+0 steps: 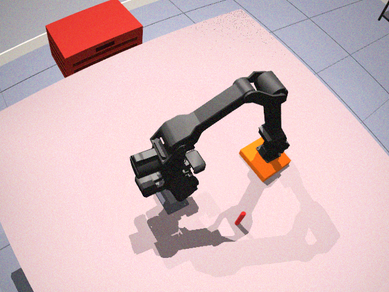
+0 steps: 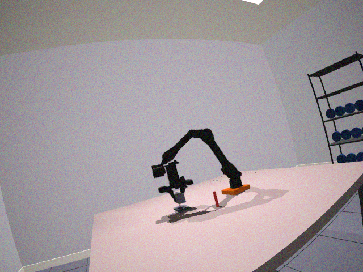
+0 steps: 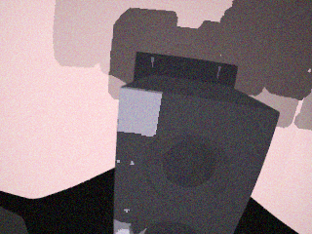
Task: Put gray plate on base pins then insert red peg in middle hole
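The red peg lies 18 cm to the left of my gripper tip, 13 cm behind it and 1 cm below it. From my gripper tip the other things lie so: gray plate (3 cm above).
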